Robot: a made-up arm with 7 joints. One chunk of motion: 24 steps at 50 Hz.
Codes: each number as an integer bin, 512 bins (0 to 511) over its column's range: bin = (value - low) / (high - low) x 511, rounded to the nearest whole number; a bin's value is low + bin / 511 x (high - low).
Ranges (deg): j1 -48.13..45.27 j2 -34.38..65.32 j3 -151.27..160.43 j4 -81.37..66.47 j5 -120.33..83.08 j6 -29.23..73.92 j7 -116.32..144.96
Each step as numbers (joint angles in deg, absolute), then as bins.
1 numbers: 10.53 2.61 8.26 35.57 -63.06 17.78 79.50
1 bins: 321 190 262 404 144 233 383
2 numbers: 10.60 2.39 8.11 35.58 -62.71 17.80 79.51
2 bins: 321 188 261 404 145 233 383
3 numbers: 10.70 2.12 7.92 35.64 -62.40 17.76 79.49
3 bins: 322 187 261 404 146 233 383
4 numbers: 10.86 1.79 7.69 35.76 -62.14 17.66 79.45
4 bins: 323 185 261 405 146 232 383
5 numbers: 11.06 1.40 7.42 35.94 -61.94 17.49 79.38
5 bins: 324 183 260 405 147 231 383
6 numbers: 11.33 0.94 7.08 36.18 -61.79 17.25 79.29
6 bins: 325 181 260 406 147 230 383
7 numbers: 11.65 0.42 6.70 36.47 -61.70 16.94 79.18
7 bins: 327 178 259 407 147 229 382
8 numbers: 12.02 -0.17 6.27 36.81 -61.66 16.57 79.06
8 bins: 329 175 258 408 147 227 382
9 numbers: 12.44 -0.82 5.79 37.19 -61.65 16.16 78.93
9 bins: 331 172 257 410 147 225 382
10 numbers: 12.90 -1.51 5.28 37.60 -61.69 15.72 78.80
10 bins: 334 168 257 411 147 223 382
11 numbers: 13.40 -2.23 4.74 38.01 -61.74 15.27 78.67
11 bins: 337 165 256 413 147 220 381
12 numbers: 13.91 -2.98 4.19 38.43 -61.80 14.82 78.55
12 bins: 339 161 255 414 147 218 381
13 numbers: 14.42 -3.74 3.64 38.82 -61.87 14.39 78.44
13 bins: 342 157 254 415 147 216 381
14 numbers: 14.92 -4.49 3.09 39.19 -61.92 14.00 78.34
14 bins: 345 153 253 417 147 214 381
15 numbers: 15.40 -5.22 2.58 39.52 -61.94 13.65 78.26
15 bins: 348 149 252 418 147 212 381
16 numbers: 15.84 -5.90 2.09 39.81 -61.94 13.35 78.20
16 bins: 350 146 251 419 147 211 380
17 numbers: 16.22 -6.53 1.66 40.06 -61.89 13.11 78.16
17 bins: 352 143 251 420 147 210 380
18 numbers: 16.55 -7.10 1.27 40.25 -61.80 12.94 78.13
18 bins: 354 140 250 420 147 209 380
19 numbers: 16.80 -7.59 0.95 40.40 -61.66 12.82 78.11
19 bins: 355 137 250 421 147 208 380
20 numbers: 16.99 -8.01 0.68 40.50 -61.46 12.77 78.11
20 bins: 356 135 249 421 148 208 380
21 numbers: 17.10 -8.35 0.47 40.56 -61.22 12.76 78.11
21 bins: 357 133 249 421 148 208 380
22 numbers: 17.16 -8.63 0.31 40.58 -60.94 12.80 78.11
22 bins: 357 132 248 422 149 208 380
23 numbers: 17.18 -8.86 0.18 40.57 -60.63 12.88 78.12
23 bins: 357 131 248 421 150 209 380
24 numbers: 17.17 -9.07 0.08 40.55 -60.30 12.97 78.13
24 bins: 357 130 248 421 151 209 380
